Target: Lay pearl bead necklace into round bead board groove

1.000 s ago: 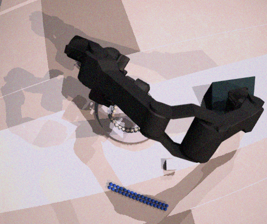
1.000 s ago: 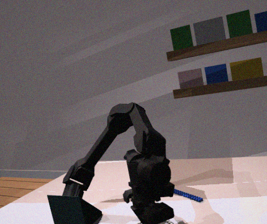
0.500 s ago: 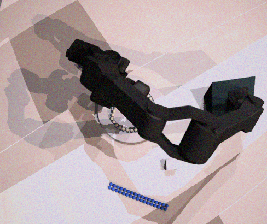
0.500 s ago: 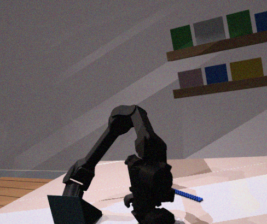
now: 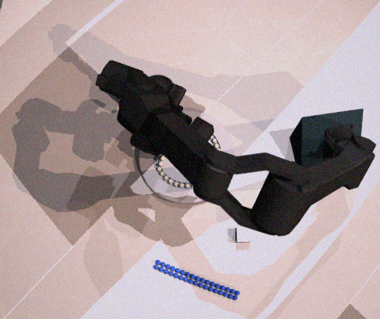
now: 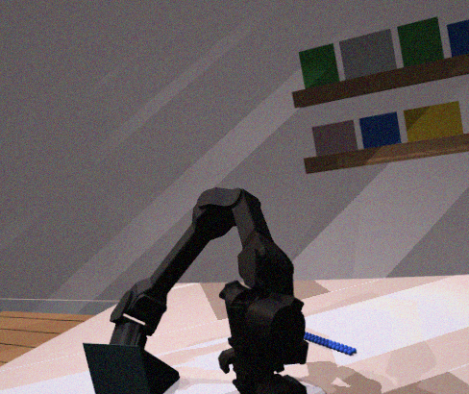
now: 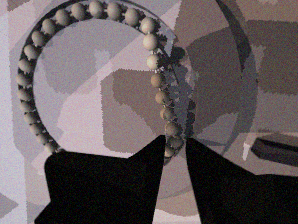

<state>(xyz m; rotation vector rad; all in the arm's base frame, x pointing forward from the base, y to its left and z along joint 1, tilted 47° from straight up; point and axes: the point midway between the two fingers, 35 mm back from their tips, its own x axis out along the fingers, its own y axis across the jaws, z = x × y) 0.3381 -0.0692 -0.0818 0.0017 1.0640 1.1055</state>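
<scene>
My gripper tip is 60 mm to the right of the round bead board, 30 mm past it and 10 mm above it. The rest, counted from my gripper tip: small beige cube 240 mm to the left, 100 mm behind; then grey block 110 mm to the right, 80 mm ahead, 10 mm below.
</scene>
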